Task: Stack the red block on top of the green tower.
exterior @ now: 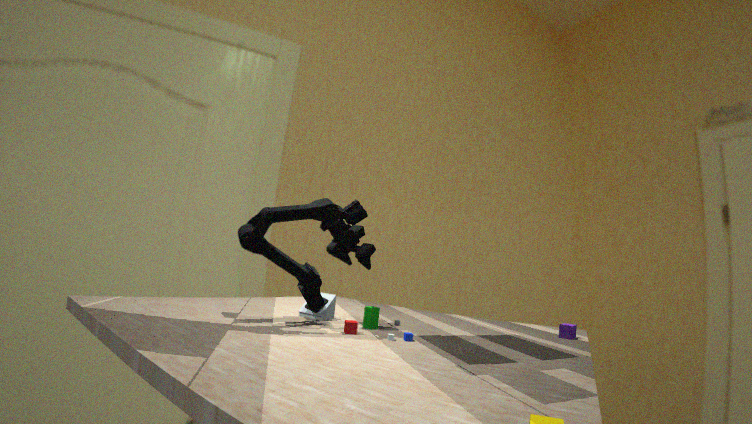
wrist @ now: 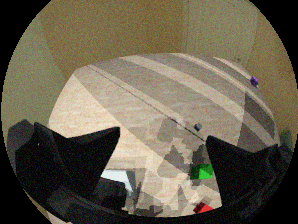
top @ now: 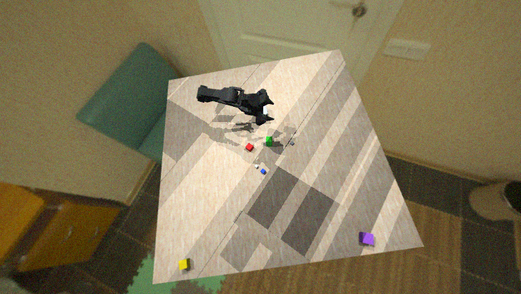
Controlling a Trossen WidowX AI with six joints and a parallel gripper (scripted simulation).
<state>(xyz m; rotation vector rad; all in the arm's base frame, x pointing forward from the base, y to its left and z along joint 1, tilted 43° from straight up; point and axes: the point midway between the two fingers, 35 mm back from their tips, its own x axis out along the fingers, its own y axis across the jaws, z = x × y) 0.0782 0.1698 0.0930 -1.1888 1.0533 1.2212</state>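
Right now the red block is 120 mm ahead of my gripper tip, 160 mm to the right of it and 180 mm below it. Round my gripper tip: tiny dark cube 110 mm ahead, 100 mm to the left, 180 mm below; then small white cube 240 mm ahead, 120 mm to the right, 180 mm below; then blue cube 270 mm ahead, 80 mm to the right, 180 mm below.
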